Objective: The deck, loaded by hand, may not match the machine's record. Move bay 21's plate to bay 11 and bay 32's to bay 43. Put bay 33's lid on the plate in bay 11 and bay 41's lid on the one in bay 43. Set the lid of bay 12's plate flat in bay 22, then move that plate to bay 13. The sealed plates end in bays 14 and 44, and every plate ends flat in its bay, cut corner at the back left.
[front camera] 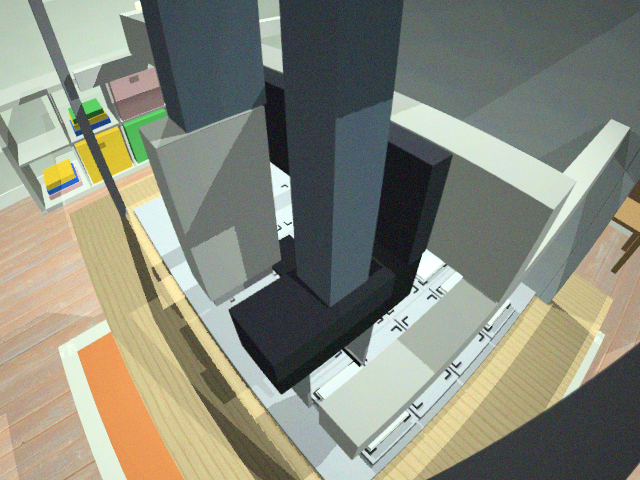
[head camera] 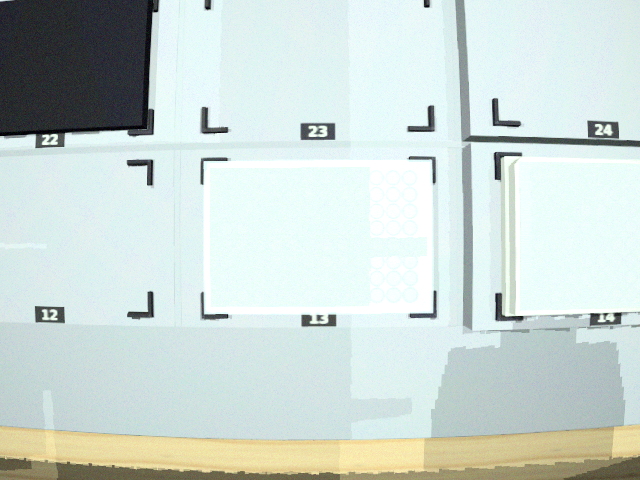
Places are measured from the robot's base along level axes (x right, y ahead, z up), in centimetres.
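Where they show: gripper, fingertip midpoint: (front camera: 328, 375).
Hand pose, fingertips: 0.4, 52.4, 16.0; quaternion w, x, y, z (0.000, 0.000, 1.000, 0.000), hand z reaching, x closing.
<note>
Each offset is from my fingertips to the top centre of the thing, as dx, dy, dz. "*": to the spot under its first point.
A white plate {-4.7, -13.2, -14.6} (head camera: 289, 237) lies in bay 13 in the head view, with round wells showing at its right; its cut corner is not clear. A cream-white plate {-4.7, +3.2, -13.1} (head camera: 578, 237) (front camera: 330, 384) stands in bay 14. A flat black piece {-15.4, -29.6, -15.2} (head camera: 72, 64) (front camera: 284, 250) lies in bay 22, partly shown. The shown part of bay 12 holds no plate. White pieces show in bays 43 {-36.8, -13.2, -14.6} (front camera: 429, 266) and 44 {* -34.6, -1.9, -13.1} (front camera: 450, 284) in the front view. My gripper (front camera: 337, 381) is low over bay 13, jaws apart, with nothing visible between them. Its body hides bay 13 in the front view.
A beige block (front camera: 222, 206) hangs left of my gripper and hides the left bays, including bay 11. A black block (front camera: 408, 206) hangs behind it. A pale beam (front camera: 392, 387) crosses over the right bays. Bays 23 and 24 show partly in the head view.
</note>
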